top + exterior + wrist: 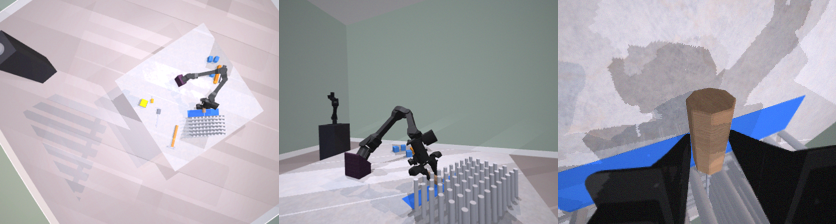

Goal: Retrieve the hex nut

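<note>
The blue taped strip is 40 mm ahead of my gripper tip, 30 mm to the right of it and 20 mm below it. From my gripper tip the other things lie so: orange bar 210 mm behind, 390 mm to the left; then yellow block 500 mm behind, 510 mm to the right.
</note>
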